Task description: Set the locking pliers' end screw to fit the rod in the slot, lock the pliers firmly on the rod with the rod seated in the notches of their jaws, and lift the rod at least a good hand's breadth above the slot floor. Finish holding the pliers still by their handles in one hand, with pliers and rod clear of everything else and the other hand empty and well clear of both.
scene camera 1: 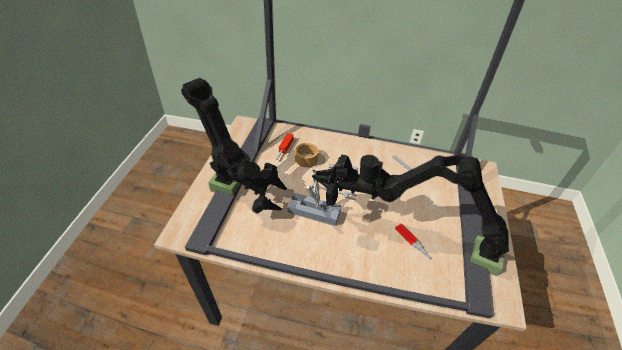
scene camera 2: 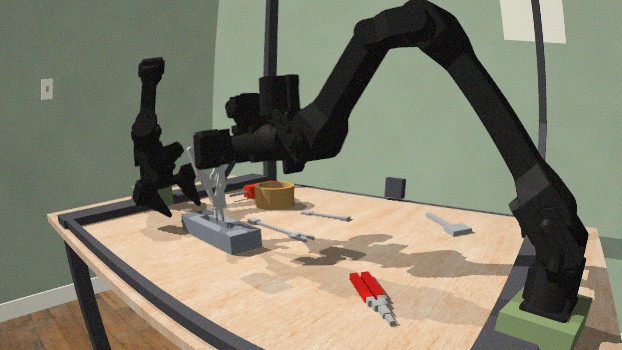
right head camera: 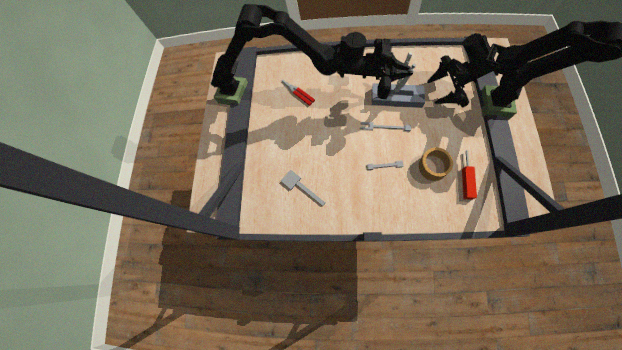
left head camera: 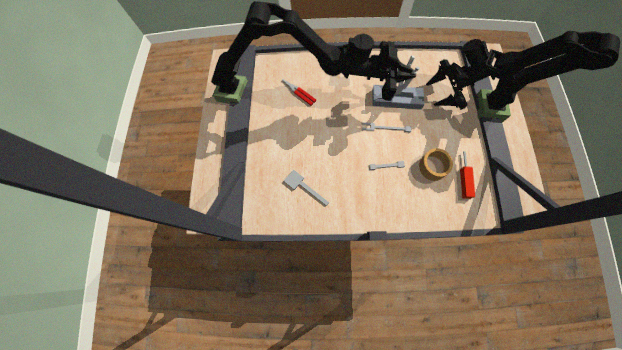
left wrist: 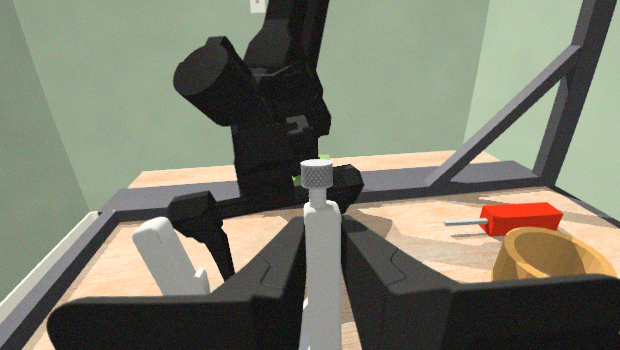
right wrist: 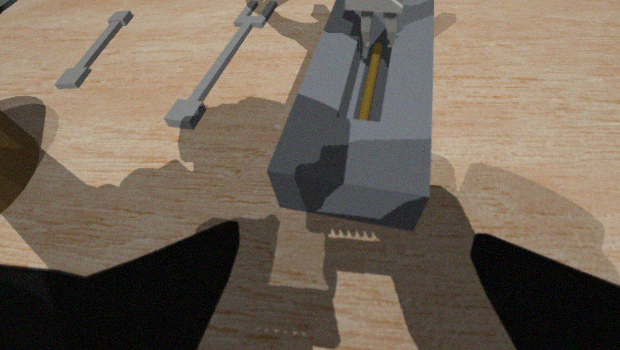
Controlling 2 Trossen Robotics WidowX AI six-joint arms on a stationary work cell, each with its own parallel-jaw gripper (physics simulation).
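Frame: origin at the left arm's base, x up, y back, z right, level; centimetres.
Where they show: left gripper, fingertip midpoint: [scene camera 1: 312,174] [right head camera: 412,71] [left head camera: 415,74] [left wrist: 321,226]; right gripper, fingertip midpoint: [scene camera 1: 283,199] [scene camera 2: 185,210] [right head camera: 431,92] [left head camera: 430,94] [right wrist: 355,239]; left arm's base, link origin: [scene camera 1: 489,251] [scene camera 2: 549,304] [right head camera: 229,87] [left head camera: 229,85]; right arm's base, link origin: [scene camera 1: 226,177] [right head camera: 501,98] [left head camera: 496,102] [left wrist: 300,166].
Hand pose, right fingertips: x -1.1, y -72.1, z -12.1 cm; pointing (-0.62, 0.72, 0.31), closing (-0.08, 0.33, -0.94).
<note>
Each offset is from my right fingertips to the top centre of the thing. "spot": to the spot under its first point.
The grey locking pliers {dx +16.5, dy +11.2, dz +1.3 cm} [scene camera 1: 314,194] [scene camera 2: 218,192] stand upright, handles spread, jaws down in the slot of the grey-blue block {dx +0.0, dy +11.1, dz +2.6 cm} [left head camera: 397,103] [scene camera 2: 220,241] [right wrist: 390,155]. My left gripper [left head camera: 414,75] [left wrist: 321,226] is shut on one handle, below the knurled end screw {dx +16.5, dy +9.2, dz +3.9 cm} [left wrist: 316,174]. The other handle {spot: dx +13.4, dy +11.1, dz -1.4 cm} [left wrist: 165,257] leans away to the left in the left wrist view. The brass rod {dx -2.1, dy +11.1, dz +2.6 cm} [right wrist: 371,82] lies in the slot; its far part passes under the jaws, and its seating in the notches is unclear. My right gripper [left head camera: 432,94] [scene camera 1: 283,198] [right wrist: 355,239] is open and empty, beside the block's end.
A tan ring {dx +1.6, dy -4.4, dz +25.9 cm} [left head camera: 438,175] and a red-handled tool {dx -0.4, dy -15.6, dz +26.3 cm} [left head camera: 467,182] lie near the right arm's side. Two grey wrenches {dx -2.6, dy +13.2, dz +15.1 cm} [left head camera: 390,128] {dx -2.7, dy +10.9, dz +28.9 cm} [left head camera: 386,165] lie in front of the block. A grey hammer {dx -2.3, dy +34.7, dz +43.1 cm} [left head camera: 293,180] and red-handled pliers {dx -2.4, dy +47.5, dz +7.1 cm} [left head camera: 304,95] lie farther left in the left head camera.
</note>
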